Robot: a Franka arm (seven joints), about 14 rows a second.
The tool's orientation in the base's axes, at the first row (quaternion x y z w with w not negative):
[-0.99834 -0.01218 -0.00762 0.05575]
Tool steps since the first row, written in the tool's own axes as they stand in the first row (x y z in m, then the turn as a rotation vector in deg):
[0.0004 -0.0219 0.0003 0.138 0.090 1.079]
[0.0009 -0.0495 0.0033 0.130 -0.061 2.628]
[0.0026 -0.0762 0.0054 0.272 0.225 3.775]
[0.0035 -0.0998 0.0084 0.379 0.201 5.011]
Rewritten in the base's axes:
[-0.0001 0.0218 0.0021 0.155 0.034 -1.080]
[-0.0003 0.0496 0.0022 0.165 0.357 -2.602]
[0.0008 0.0764 0.0031 0.330 0.204 -3.772]
[0.0011 0.1002 0.0028 0.453 0.368 -4.995]

